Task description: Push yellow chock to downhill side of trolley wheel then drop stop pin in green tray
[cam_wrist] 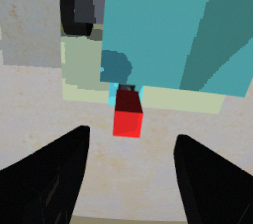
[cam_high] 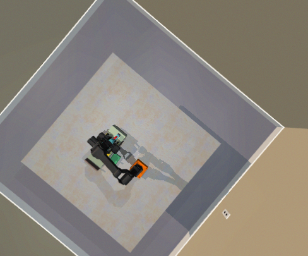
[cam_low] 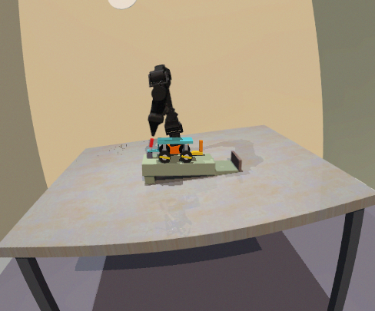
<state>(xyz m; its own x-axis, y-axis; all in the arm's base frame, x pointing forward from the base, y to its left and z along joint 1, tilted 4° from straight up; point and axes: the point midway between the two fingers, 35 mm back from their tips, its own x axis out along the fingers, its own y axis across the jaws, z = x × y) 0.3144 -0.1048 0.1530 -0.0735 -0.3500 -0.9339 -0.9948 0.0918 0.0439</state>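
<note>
My gripper tip is now 50 mm above the red-headed stop pin and 20 mm to the left of it. The rest, counted from my gripper tip: trolley 80 mm to the left, 70 mm below, 30 mm ahead; then yellow chock 180 mm to the left, 100 mm below, 20 mm behind; then dark end stop 340 mm to the left, 150 mm below, 50 mm ahead.
</note>
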